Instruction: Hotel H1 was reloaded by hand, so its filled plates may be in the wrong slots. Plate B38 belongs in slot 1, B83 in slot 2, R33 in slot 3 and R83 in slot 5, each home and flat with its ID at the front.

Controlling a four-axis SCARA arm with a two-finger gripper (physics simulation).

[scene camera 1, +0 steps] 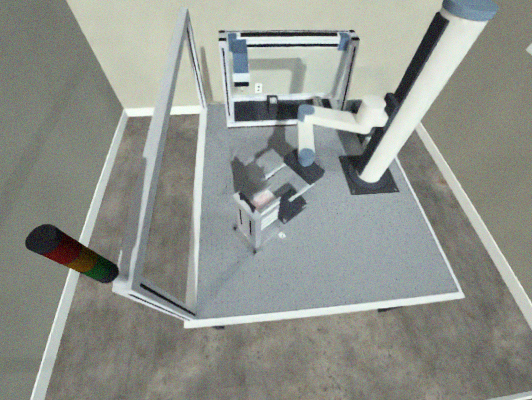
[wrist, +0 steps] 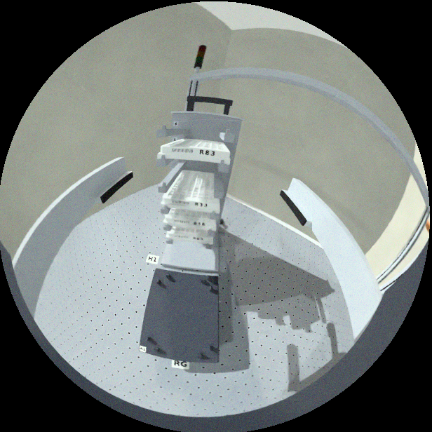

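Pixels of known places: gripper, fingertip midpoint: (scene camera 1: pixel 277 188); arm's base, link origin: (scene camera 1: pixel 366 174).
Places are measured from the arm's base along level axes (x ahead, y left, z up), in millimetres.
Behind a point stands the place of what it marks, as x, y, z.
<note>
Hotel H1 (scene camera 1: pixel 255 231) {721, 426, 215} (wrist: pixel 206 123) stands upright with its open front towards the gripper. In the wrist view, plate R83 (wrist: pixel 195 151) lies flat near the top, with an empty pair of ledges above it. An empty level separates it from plate R33 (wrist: pixel 192 192). Directly below are a plate that seems to read B38 (wrist: pixel 189 220) and a lowest plate (wrist: pixel 189 236) with a blurred ID. All four look flat, IDs to the front. My gripper (scene camera 1: pixel 277 190) {608, 241, 260} (wrist: pixel 208 169) is open and empty, in front of the hotel, its fingers wide apart to either side of the plates.
A dark regrip stand (scene camera 1: pixel 291 208) {521, 245, 72} (wrist: pixel 182 316) marked RG is in front of the hotel, below the gripper. A black handle (wrist: pixel 210 101) tops the hotel. A gantry frame (scene camera 1: pixel 224 80) {839, -525, 315} is at the back, and a tall frame (scene camera 1: pixel 159 110) {1025, 140, 620} is at the left.
</note>
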